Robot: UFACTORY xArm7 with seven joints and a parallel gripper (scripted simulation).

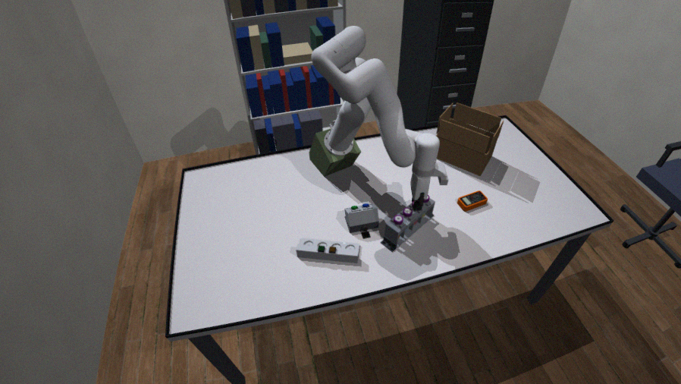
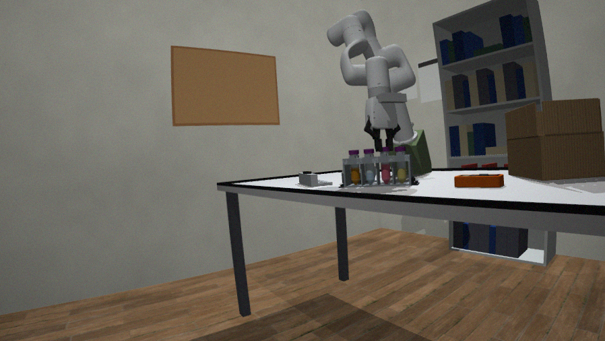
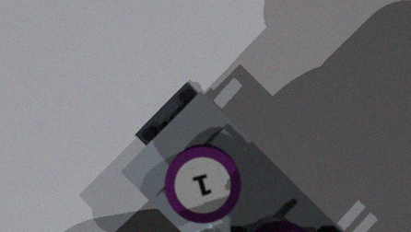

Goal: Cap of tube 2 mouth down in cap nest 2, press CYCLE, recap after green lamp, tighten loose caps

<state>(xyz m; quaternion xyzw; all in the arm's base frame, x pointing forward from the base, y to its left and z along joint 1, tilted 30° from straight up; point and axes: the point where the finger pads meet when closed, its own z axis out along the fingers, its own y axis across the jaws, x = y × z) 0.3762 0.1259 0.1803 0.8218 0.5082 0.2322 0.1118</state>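
Right now the cap marked 1 is 2 cm behind my hand, 5 cm to the left of it and 2 cm below it. Round my hand: blue key 12 cm behind, 15 cm to the right, 6 cm below; key housing 10 cm behind, 18 cm to the right, 8 cm below; green key 13 cm behind, 20 cm to the right, 6 cm below.
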